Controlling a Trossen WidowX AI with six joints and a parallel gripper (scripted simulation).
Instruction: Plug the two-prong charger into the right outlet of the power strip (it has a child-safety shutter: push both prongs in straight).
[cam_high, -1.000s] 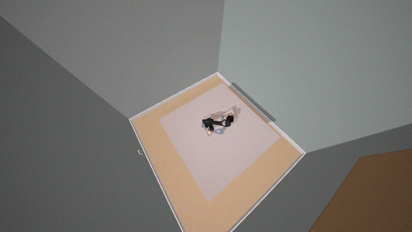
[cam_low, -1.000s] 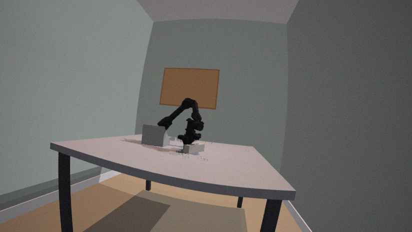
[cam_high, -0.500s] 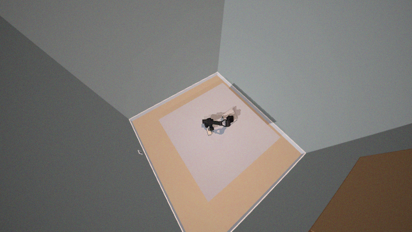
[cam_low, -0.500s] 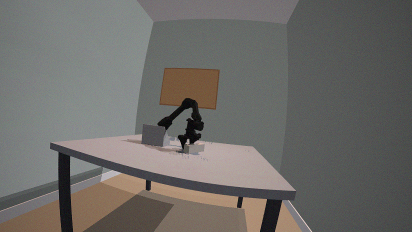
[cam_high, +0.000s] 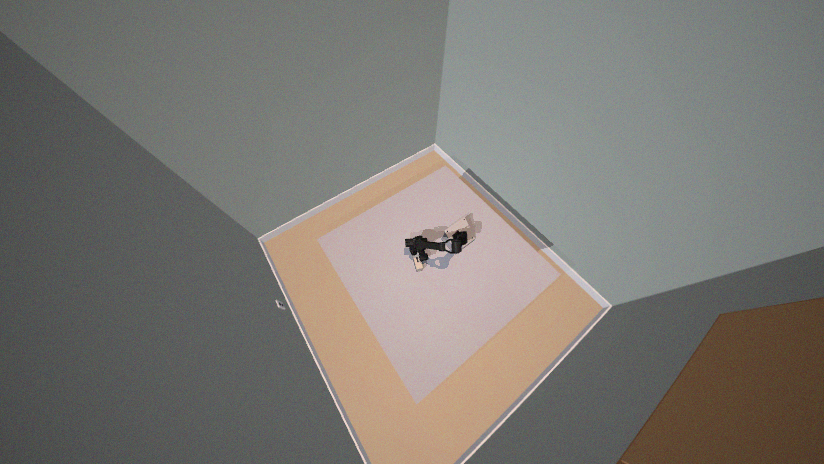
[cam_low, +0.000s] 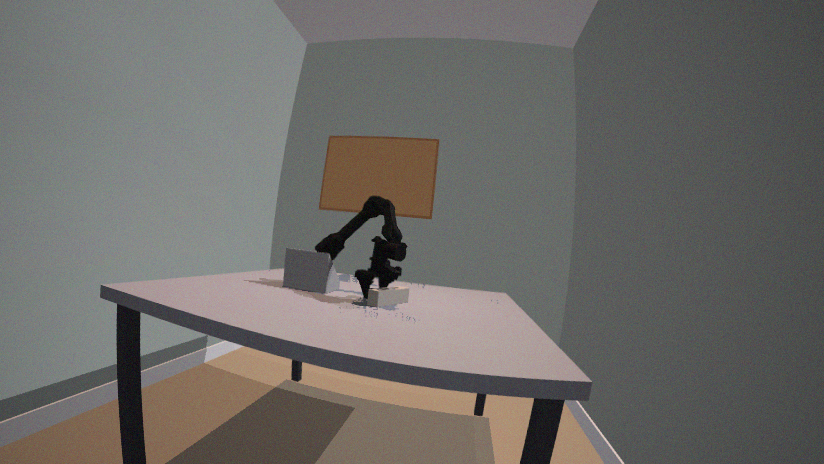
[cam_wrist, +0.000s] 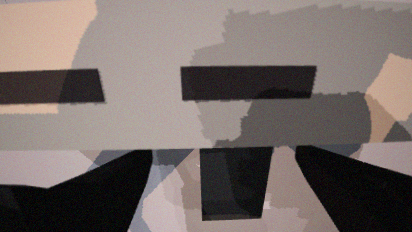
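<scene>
Now: gripper tip 20 mm short of the black charger, 10 mm to the left of it and 10 mm below it.
</scene>
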